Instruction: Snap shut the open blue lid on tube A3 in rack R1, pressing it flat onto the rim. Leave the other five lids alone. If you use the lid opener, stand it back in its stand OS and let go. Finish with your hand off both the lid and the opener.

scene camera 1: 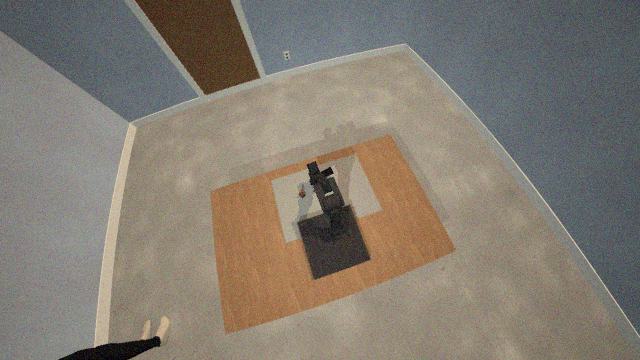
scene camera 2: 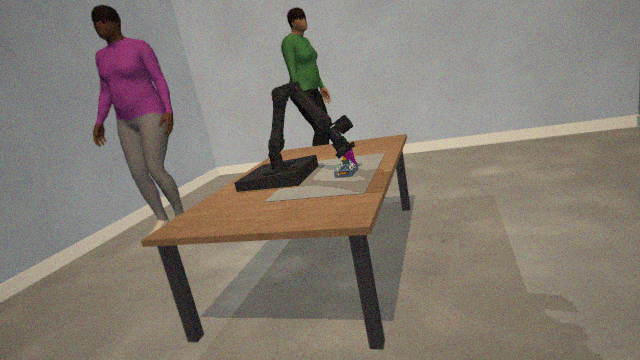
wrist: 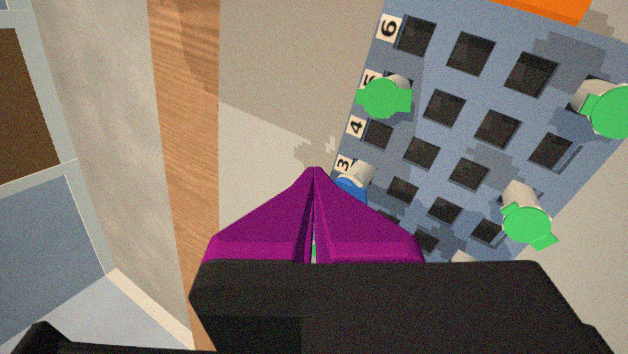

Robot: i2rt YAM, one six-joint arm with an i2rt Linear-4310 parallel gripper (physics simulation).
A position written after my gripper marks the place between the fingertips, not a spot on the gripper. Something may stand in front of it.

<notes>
I see my gripper point(wrist: 314, 177) and a grey mat point(wrist: 287, 83).
</notes>
